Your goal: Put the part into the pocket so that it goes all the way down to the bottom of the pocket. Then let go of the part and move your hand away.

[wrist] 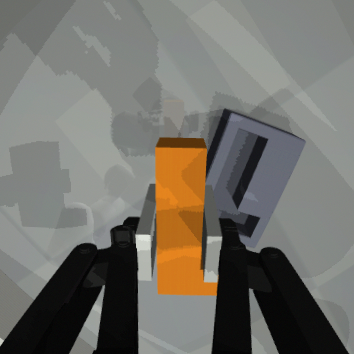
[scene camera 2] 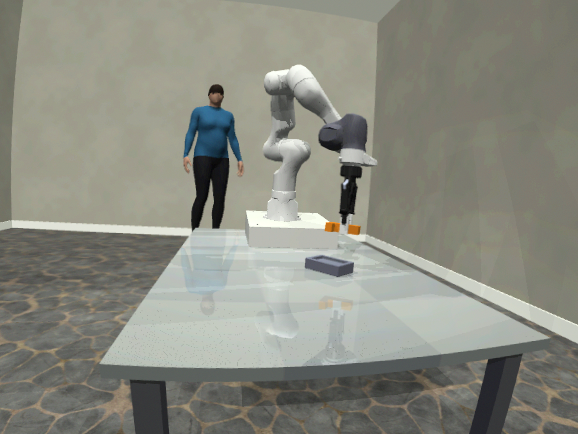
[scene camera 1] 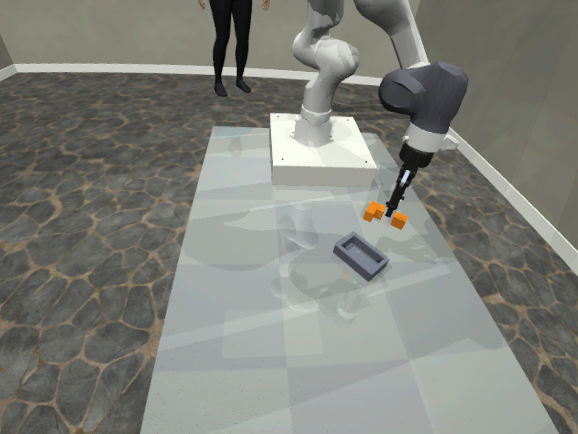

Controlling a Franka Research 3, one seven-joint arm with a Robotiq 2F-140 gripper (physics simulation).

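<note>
My gripper [scene camera 1: 389,214] [scene camera 2: 344,226] [wrist: 179,202] is shut on the orange part [scene camera 1: 372,211] [scene camera 2: 354,229] [wrist: 180,200], gripping it across its middle and holding it above the table. The part is a bar with a foot sticking out to the right at its lower end in the wrist view. The grey-blue pocket block [scene camera 1: 352,262] [scene camera 2: 327,267] [wrist: 281,167] lies on the table, its pocket facing up. In scene camera 1 the part is behind and right of the block, apart from it. In the wrist view the block is to the right, turned relative to the part; the right finger hides some of it.
The glossy table [scene camera 1: 250,400] [scene camera 2: 300,373] carries the white robot base [scene camera 1: 322,175] [scene camera 2: 292,238] behind the block. The table's right edge is near the gripper in scene camera 1. A person [scene camera 1: 232,40] [scene camera 2: 214,132] stands behind the table. Reflections show on the table top.
</note>
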